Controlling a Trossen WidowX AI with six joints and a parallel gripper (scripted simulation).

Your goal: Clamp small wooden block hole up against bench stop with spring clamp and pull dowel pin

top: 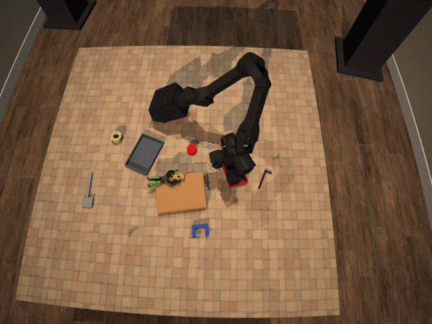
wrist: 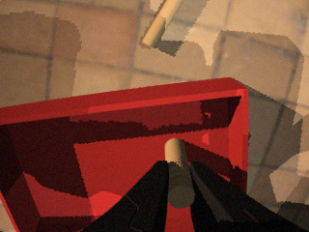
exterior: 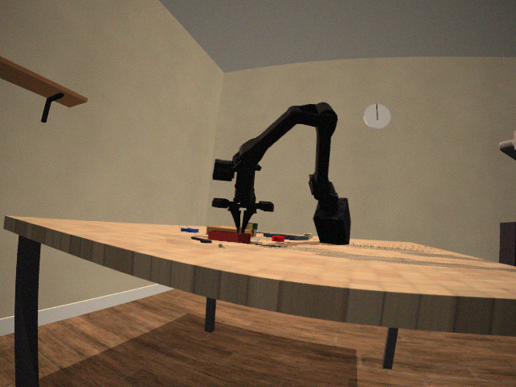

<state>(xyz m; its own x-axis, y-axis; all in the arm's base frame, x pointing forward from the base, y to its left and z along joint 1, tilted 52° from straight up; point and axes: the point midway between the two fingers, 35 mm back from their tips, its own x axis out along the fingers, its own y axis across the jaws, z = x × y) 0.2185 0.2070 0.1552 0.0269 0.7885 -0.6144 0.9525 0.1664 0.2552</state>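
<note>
The dowel pin is 40 mm below my hand. From my hand the other things lie so: small wooden block: 100 mm ahead, 200 mm to the right, 20 mm below; red bin: 20 mm ahead, 20 mm to the left, 50 mm below; red knob: 50 mm behind, 180 mm to the right, 50 mm below.
</note>
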